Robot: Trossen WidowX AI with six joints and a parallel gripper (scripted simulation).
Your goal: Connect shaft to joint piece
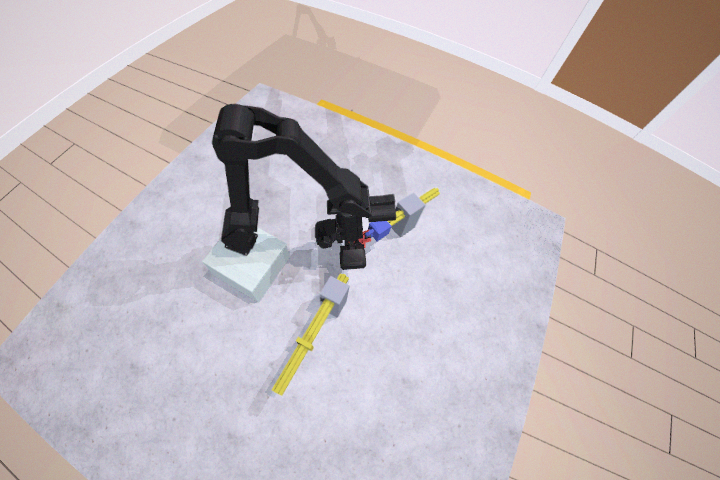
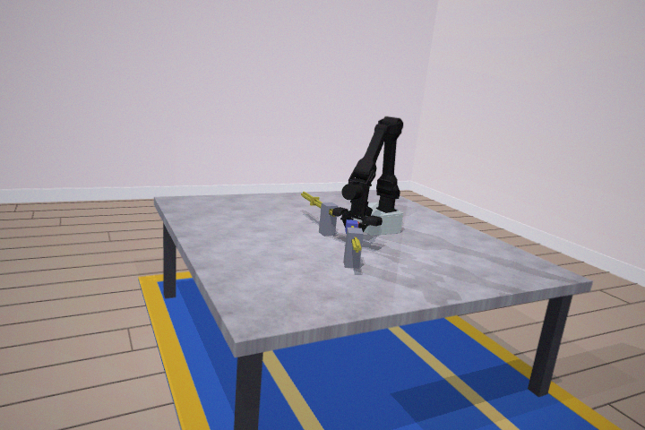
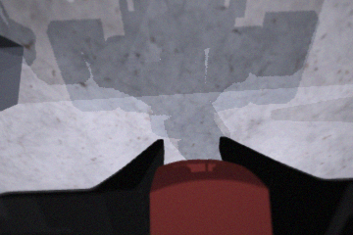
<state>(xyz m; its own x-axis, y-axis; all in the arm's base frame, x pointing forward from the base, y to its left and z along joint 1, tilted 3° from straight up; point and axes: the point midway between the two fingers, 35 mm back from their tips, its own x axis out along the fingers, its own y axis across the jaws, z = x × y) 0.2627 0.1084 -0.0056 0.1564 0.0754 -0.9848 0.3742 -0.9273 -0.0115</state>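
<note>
The red joint piece lies 10 mm ahead of my gripper tip and 50 mm above it.
</note>
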